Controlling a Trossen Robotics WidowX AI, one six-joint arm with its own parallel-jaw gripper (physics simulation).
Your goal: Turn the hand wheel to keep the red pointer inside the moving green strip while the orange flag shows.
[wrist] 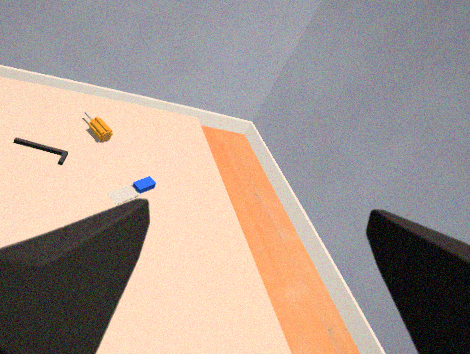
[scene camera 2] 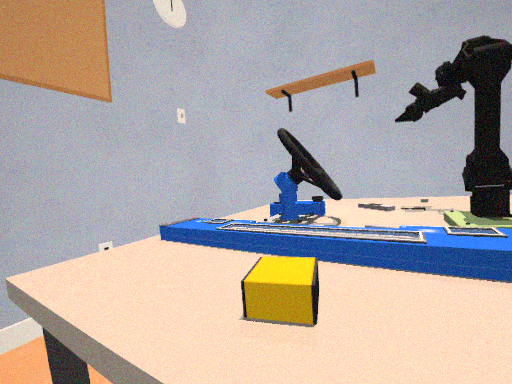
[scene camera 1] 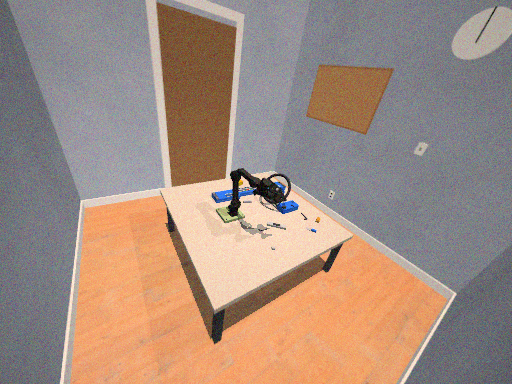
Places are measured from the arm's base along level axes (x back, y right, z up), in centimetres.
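Pixels of known places: gripper, between the fingertips: (wrist: 259, 216) (scene camera 2: 398, 118) (scene camera 1: 284, 199); arm's base, origin of its link: (scene camera 2: 490, 214) (scene camera 1: 233, 213).
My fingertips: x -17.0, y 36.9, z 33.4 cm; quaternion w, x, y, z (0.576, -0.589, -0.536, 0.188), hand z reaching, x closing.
Note:
For each thing: its top centre in the pictures, then the offset to it from my fingertips.
- yellow block, centre of its top: (scene camera 2: 282, 268) dy -86.4, dx -16.7, dz -31.6 cm
- orange part, centre of its top: (wrist: 97, 118) (scene camera 1: 319, 217) dy +0.6, dx -52.9, dz -32.6 cm
- black hex key, centre of its top: (wrist: 39, 149) (scene camera 1: 303, 215) dy -9.5, dx -43.1, dz -35.0 cm
- small blue-ended stick, centre of its top: (wrist: 134, 185) (scene camera 1: 311, 228) dy +7.3, dx -35.0, dz -34.2 cm
The black hand wheel (scene camera 1: 289, 186) (scene camera 2: 325, 181) stands tilted on a blue stand (scene camera 2: 288, 200). The long blue housing (scene camera 1: 220, 196) (scene camera 2: 200, 239) lies on the table and has a long, light-framed window (scene camera 2: 325, 232) in its top. The red pointer, green strip and orange flag cannot be made out in these views. My gripper (scene camera 2: 398, 120) (wrist: 259, 216) is open, with its fingers wide apart and nothing between them. In scene camera 2 it hangs above the table, to the right of the wheel and apart from it. In scene camera 1 the arm's end overlaps the wheel.
A yellow block (scene camera 2: 280, 295) lies beside the housing. An orange part (scene camera 1: 318, 219) (wrist: 101, 129), a black hex key (scene camera 1: 304, 216) (wrist: 40, 146) and a small blue-ended stick (scene camera 1: 313, 230) (wrist: 144, 184) lie near the table edge. Grey tools (scene camera 1: 276, 226) lie near the arm's green base plate (scene camera 1: 225, 215).

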